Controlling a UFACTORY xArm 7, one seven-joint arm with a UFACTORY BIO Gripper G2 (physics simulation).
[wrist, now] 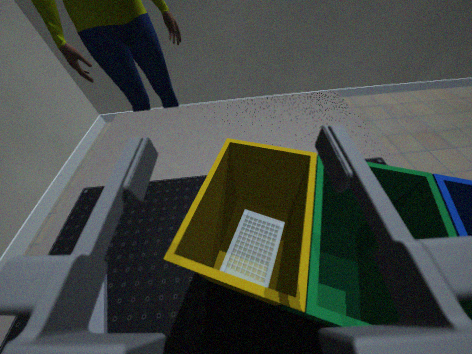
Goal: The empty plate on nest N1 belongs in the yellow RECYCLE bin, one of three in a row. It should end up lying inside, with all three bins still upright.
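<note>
The plate [254, 247], whitish with a grid of wells, lies inside the yellow bin [200, 206], on its floor toward the near side. The yellow bin stands upright. The green bin [313, 240] stands upright right beside it, and part of the blue bin [446, 205] shows at the right edge, also upright as far as it shows. My gripper [240, 159] is open, with nothing between its fingers, and hangs above the bins. The right finger overlaps the green bin in the view. Nest N1 cannot be made out.
A black perforated board [145, 270] lies left of the yellow bin, on the pale table [185, 145]. A pale object [99, 310] partly shows at the lower left, behind the left finger. A person [125, 45] in a yellow-green top and blue trousers stands beyond the table.
</note>
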